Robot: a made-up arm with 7 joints.
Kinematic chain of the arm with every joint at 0, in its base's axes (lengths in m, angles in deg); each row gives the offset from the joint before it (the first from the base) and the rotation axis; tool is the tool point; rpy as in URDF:
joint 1: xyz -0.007 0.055 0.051 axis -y
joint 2: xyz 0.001 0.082 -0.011 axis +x
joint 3: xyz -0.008 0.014 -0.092 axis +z
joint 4: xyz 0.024 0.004 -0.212 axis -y
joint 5: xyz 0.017 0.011 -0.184 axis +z
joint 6: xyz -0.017 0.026 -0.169 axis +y
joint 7: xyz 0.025 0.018 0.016 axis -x
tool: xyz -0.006 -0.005 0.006 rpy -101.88 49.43 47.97
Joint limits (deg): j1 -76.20..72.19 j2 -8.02..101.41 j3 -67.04..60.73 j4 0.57..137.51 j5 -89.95..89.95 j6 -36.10..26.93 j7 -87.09..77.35
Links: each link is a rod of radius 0.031 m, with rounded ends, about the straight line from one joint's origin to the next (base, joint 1, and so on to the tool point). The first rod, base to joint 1, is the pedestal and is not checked.
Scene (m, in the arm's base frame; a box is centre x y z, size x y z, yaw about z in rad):
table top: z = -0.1
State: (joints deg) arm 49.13 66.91 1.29 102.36 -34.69 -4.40 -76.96
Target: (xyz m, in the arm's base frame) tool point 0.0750 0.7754 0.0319
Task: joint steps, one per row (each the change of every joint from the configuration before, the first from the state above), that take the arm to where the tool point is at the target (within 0.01 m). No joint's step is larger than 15 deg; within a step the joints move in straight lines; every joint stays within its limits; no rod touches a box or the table.
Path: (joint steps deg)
1: -2.86 0.54 8.22 -13.99 1.92 0.77 -0.61
2: -2.87 0.54 8.21 -13.99 1.92 0.78 -0.60
3: -2.86 0.53 8.22 -13.99 1.92 0.77 -0.61
4: -2.86 0.54 8.21 -13.99 1.92 0.77 -0.60
5: -2.86 0.54 8.22 -13.98 1.92 0.77 -0.61
6: -2.87 0.54 8.21 -13.99 1.92 0.78 -0.60

